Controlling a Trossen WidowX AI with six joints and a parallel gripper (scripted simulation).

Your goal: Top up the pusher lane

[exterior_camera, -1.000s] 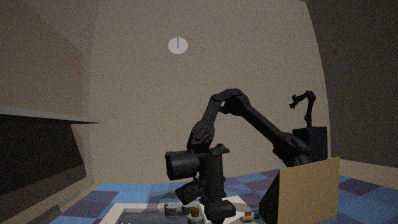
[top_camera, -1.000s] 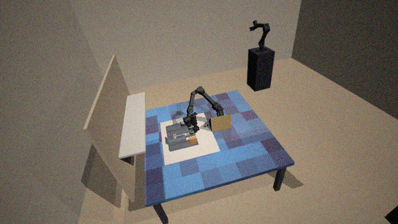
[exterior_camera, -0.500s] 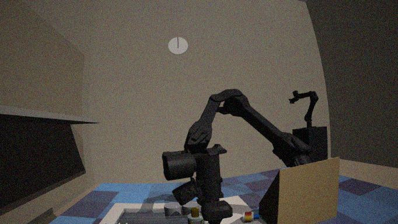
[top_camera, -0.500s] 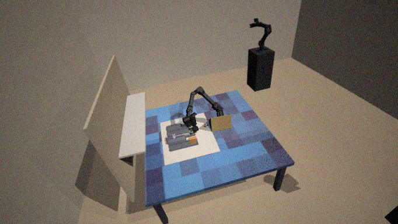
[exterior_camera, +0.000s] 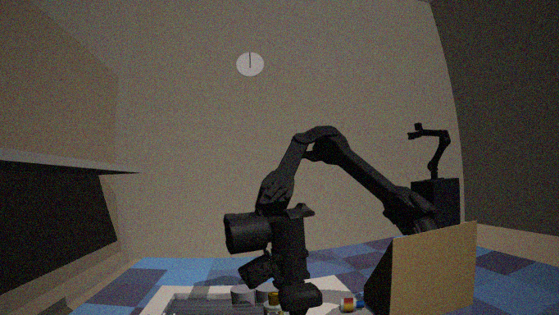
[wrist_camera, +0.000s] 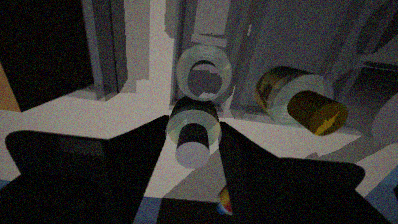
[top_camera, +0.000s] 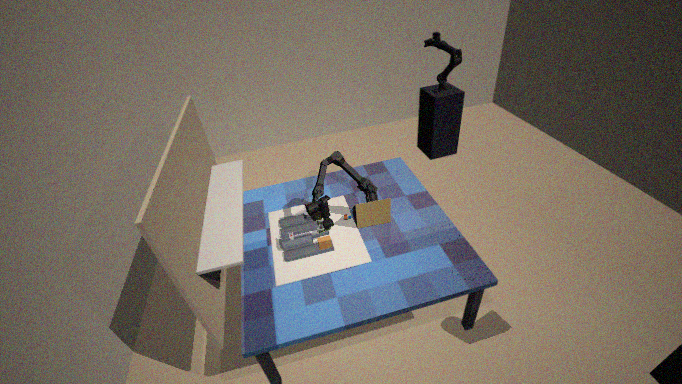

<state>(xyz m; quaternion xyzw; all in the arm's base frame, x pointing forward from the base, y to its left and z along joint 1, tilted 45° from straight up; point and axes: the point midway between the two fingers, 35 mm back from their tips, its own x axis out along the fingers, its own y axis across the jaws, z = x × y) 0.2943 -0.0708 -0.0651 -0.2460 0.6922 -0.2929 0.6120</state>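
Now: gripper tip 17 cm short of the grey lane rack, 2 cm to the right of it and 3 cm above it.
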